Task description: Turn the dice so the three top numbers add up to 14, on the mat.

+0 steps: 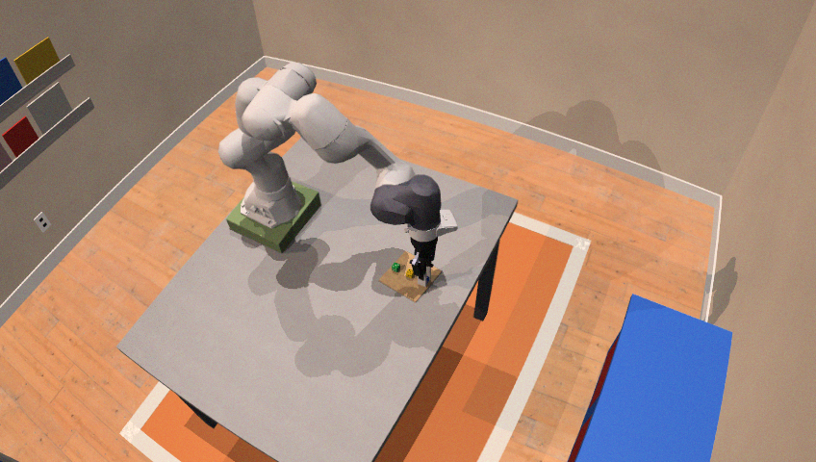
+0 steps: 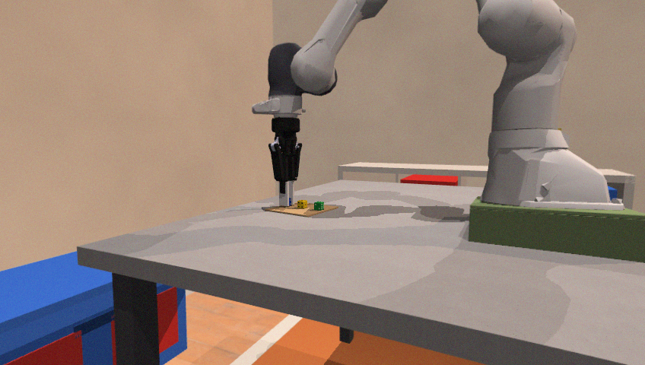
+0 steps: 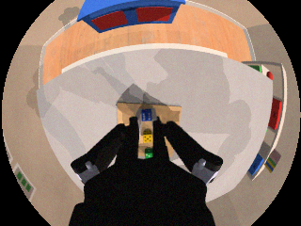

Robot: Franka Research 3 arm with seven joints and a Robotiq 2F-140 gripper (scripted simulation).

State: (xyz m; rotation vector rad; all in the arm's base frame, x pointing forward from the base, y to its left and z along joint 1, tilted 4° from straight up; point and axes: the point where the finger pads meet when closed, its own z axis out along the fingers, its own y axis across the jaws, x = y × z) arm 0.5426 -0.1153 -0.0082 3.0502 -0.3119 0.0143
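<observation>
My hand is 2 cm above the blue die. The rest, counted from my hand: tan mat (5 cm behind, 1 cm to the left, 4 cm below); then yellow die (5 cm behind, 1 cm to the left, 3 cm below); then green die (10 cm behind, 2 cm to the left, 3 cm below).
</observation>
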